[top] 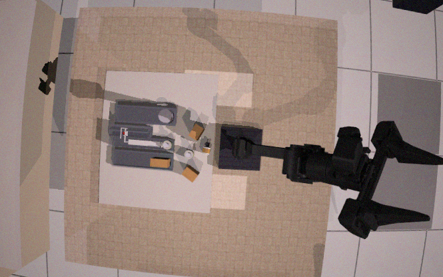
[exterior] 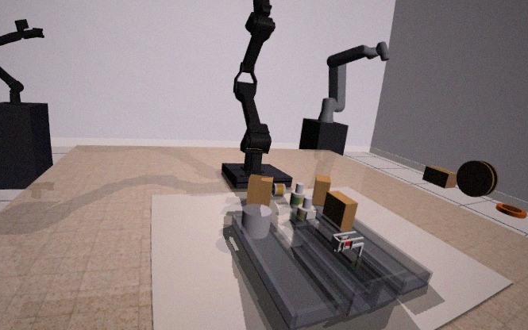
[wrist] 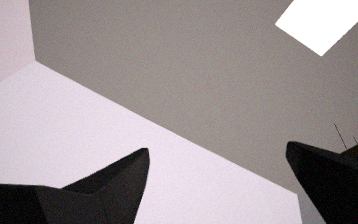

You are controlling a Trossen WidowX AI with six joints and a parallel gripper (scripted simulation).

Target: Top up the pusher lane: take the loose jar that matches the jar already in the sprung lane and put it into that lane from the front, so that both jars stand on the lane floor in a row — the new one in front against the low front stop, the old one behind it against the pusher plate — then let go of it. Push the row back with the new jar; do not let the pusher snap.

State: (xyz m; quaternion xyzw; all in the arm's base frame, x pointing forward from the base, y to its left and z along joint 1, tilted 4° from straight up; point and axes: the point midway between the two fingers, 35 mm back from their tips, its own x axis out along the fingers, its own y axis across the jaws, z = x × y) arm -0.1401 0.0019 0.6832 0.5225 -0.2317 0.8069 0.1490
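The brown box is 690 mm below my gripper tip, 550 mm ahead of it and 80 mm to the left of it. From my gripper tip the other things lie so: red mark: 710 mm ahead, 660 mm below, 40 mm to the right; grey lane: 710 mm below, 670 mm ahead, 20 mm to the right; grey cylinder: 700 mm below, 540 mm ahead, 130 mm to the right.
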